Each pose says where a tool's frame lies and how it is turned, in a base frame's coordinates. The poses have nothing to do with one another.
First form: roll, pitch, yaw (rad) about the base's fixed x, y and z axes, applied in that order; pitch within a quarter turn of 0, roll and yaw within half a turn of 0; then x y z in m.
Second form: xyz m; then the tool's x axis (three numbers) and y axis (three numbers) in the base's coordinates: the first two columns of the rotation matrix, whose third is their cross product. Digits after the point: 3 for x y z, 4 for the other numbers.
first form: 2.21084, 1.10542, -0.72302, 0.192, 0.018, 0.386
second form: 0.192, 0.018, 0.386, 0.3365, -0.2969, -0.8937, 0.1423, -0.9221, 0.3599
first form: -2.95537, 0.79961, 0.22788, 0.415, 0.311, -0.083
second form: 0.415, 0.311, -0.083, 0.6790, 0.1575, -0.7171, 0.0927, -0.9873, -0.1290
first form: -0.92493, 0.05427, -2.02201, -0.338, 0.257, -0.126
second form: -0.338, 0.257, -0.126, -0.4354, -0.8986, -0.0542, 0.5605, -0.2235, -0.7974
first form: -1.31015, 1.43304, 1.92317, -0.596, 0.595, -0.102
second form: -0.596, 0.595, -0.102, -0.0474, 0.1289, -0.9905, 0.0884, -0.9872, -0.1327
